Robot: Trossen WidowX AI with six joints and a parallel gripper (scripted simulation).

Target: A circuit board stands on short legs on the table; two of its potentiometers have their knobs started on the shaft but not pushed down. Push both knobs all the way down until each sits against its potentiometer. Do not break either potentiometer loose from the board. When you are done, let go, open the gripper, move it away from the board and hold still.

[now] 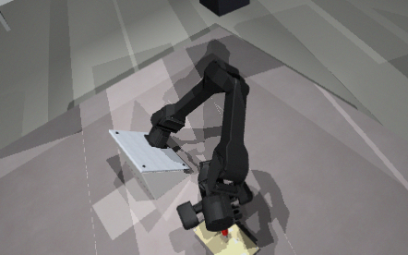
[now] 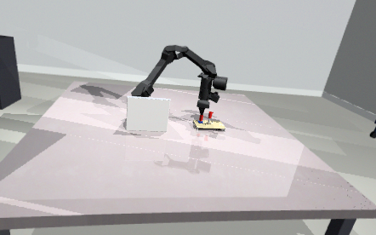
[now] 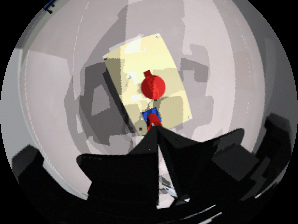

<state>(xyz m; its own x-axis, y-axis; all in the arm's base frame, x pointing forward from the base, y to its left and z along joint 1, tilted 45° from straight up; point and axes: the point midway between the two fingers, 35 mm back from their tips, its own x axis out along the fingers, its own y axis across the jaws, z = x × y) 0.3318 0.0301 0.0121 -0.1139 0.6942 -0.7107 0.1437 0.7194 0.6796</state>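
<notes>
Now: the red knob 50 mm ahead of my gripper tip, 10 mm to the right of it and 10 mm above it.
</notes>
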